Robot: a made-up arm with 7 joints.
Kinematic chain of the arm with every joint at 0, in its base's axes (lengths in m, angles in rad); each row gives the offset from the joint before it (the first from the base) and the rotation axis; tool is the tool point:
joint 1: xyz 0 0 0.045 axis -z
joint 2: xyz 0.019 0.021 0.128 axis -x
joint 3: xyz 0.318 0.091 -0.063 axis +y
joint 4: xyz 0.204 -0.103 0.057 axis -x
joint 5: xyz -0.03 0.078 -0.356 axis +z
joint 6: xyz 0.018 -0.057 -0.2 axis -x
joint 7: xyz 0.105 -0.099 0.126 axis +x
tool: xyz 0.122 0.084 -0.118
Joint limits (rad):
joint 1: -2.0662..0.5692
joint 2: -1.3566..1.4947
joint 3: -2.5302..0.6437
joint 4: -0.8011..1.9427
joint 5: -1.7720..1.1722
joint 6: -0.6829..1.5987
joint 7: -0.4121..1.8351
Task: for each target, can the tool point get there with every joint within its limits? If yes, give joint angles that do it. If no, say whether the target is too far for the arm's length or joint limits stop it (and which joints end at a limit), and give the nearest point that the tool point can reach.
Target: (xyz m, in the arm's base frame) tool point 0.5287 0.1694 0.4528
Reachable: yes | joints -1.3431 0.1869 -1.5358 1.2744 -1.1748 0.0695 0.4250
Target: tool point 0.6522 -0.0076 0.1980
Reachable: yes | joints -1.0656 -0.1978 -1.1844 1.3366 -1.2798 0.6170 -0.0255
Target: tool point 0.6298 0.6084 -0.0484
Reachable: yes | joints -1.3281 -0.6293 -0.8194 1.0307 -0.1517 0.0881 -0.2330
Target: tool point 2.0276 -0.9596 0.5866
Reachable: no: too far | nearest point 0.9397 -0.4447 0.3393 | short by 1.229 m
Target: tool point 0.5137 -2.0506 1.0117
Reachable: no: too far | nearest point 0.3573 -0.8847 0.5000 | short by 1.283 m
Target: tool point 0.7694 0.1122 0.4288
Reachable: yes | joints 0.2708 1.2352 -1.6089 0.3075 -0.3352 0.2541 0.7989
